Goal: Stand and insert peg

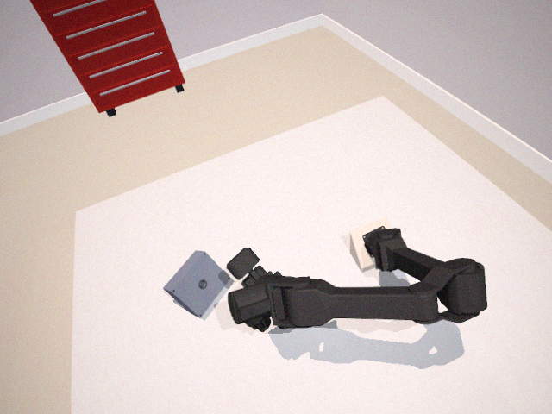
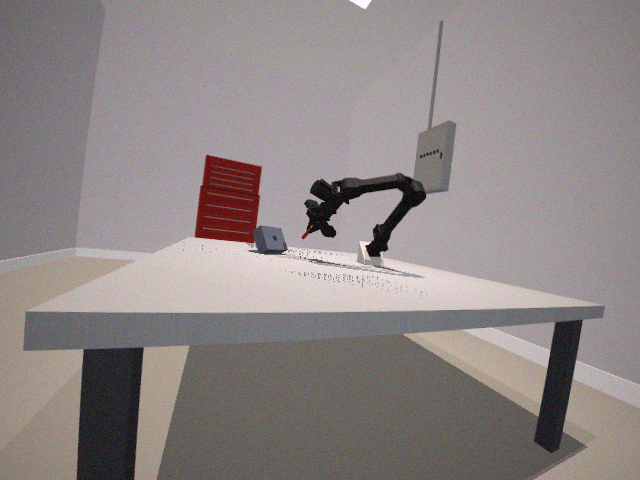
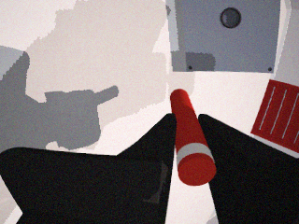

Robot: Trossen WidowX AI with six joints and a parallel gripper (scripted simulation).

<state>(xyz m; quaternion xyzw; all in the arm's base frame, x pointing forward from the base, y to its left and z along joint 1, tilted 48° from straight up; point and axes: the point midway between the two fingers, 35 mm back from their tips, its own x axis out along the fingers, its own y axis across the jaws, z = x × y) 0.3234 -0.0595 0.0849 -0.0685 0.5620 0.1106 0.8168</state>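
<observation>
The grey-blue sloped panel is 130 mm ahead of my gripper tip, 110 mm to the right of it and 60 mm below it. The rest, counted from my gripper tip: red peg 10 mm behind, 10 mm to the left, 10 mm above.
</observation>
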